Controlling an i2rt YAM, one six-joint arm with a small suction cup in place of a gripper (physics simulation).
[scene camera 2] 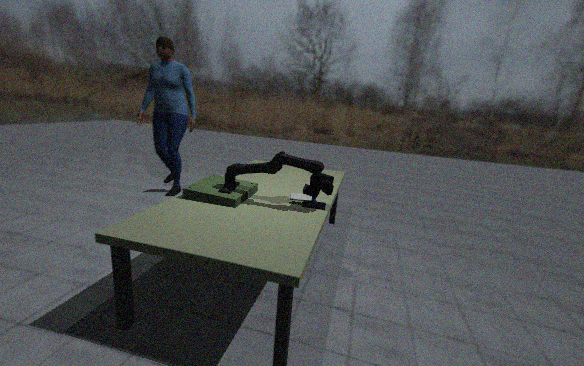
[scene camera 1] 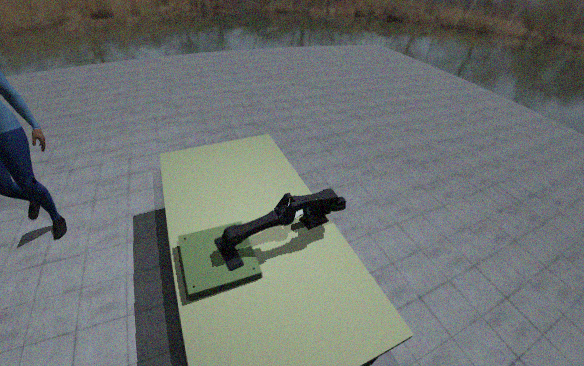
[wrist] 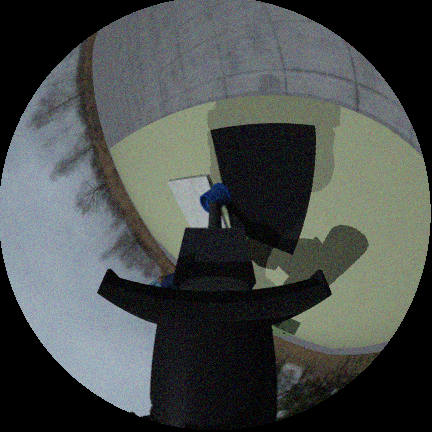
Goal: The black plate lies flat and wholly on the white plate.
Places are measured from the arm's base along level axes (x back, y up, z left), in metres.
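Pixels of known places: end effector, tool point: (scene camera 2: 313, 200) (wrist: 214, 192); arm's base, origin of the base link: (scene camera 2: 229, 187) (scene camera 1: 228, 252).
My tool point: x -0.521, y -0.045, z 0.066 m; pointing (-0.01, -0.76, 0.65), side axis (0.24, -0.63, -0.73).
For each thing: its top centre in the pictures, then the offset to it from my tool point. Level surfaces: height alone.
- black plate, middle of its top: (wrist: 259, 196) (scene camera 1: 314, 218) (scene camera 2: 314, 203) dx -0.005, dy -0.002, dz -0.062 m
- white plate, middle of its top: (wrist: 199, 218) (scene camera 2: 303, 196) dx +0.070, dy -0.006, dz +0.067 m
- yellow-green table, its level: dy -0.013 m
The black plate (wrist: 266, 177) (scene camera 2: 314, 205) lies flat on the table near the right edge. The white plate (wrist: 189, 199) (scene camera 2: 300, 196) lies beside it, and only a sliver of it shows in scene camera 1 (scene camera 1: 298, 214) under the arm. In the wrist view the black plate's near edge meets or slightly covers the white plate's edge; I cannot tell which. My gripper (wrist: 215, 197) (scene camera 2: 314, 199), a blue suction cup, hangs just above the line where the two plates meet and holds nothing. I cannot tell if it touches either plate.
The arm stands on a green base block (scene camera 1: 200, 265) (scene camera 2: 207, 190) on the yellow-green table (scene camera 1: 290, 308) (scene camera 2: 236, 232). The table's right edge runs close to the plates. A person (scene camera 2: 168, 109) in blue walks on the paving behind the table.
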